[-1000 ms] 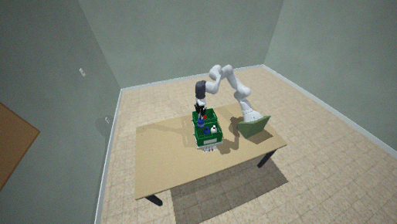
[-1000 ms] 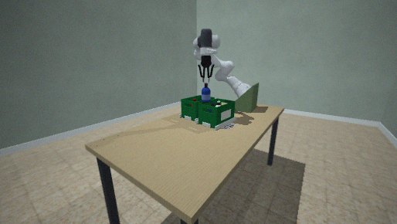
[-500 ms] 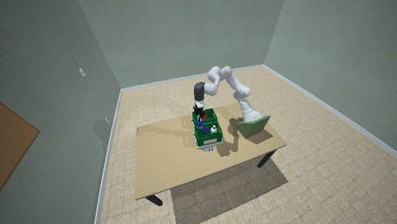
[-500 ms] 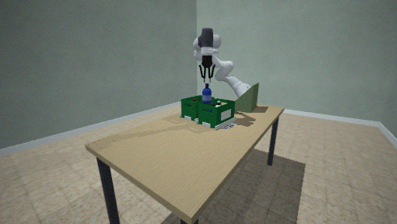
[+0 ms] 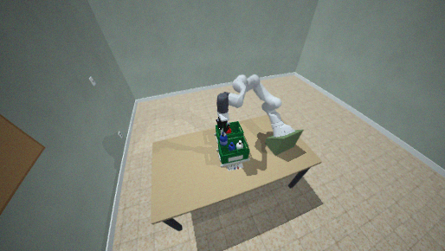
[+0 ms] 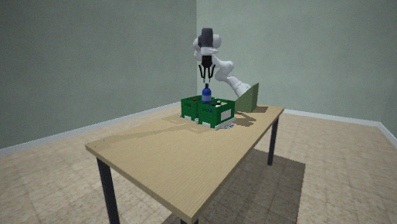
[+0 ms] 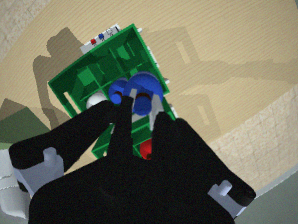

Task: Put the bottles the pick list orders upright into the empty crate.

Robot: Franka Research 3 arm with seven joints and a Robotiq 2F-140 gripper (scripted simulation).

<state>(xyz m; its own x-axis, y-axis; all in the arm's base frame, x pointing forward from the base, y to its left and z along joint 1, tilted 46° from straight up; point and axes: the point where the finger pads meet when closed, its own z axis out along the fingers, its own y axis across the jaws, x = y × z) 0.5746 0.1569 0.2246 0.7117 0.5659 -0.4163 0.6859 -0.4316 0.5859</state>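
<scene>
Now: the blue-capped bottle 9 cm behind my hand and 26 cm below it. Round my hand: red-labelled bottle 12 cm behind, 23 cm to the right, 26 cm below; then white-capped bottle 18 cm behind, 1 cm to the left, 26 cm below; then green-capped bottle 3 cm behind, 14 cm to the right, 26 cm below.
</scene>
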